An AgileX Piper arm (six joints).
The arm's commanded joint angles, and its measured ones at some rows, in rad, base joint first. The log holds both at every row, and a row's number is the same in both.
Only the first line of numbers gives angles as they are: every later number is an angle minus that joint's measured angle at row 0.
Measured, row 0: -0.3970 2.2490 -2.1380 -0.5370 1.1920 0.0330
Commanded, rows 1 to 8: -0.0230 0.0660 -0.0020 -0.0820 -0.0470 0.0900; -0.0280 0.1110 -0.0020 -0.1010 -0.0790 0.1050; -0.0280 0.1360 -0.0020 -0.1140 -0.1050 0.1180; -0.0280 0.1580 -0.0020 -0.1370 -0.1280 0.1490; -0.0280 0.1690 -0.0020 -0.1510 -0.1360 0.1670; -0.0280 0.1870 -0.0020 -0.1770 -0.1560 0.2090; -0.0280 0.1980 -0.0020 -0.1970 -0.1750 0.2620; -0.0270 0.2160 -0.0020 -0.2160 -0.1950 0.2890
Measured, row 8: -0.0230 0.2030 0.0000 -0.1790 -0.1700 0.2510
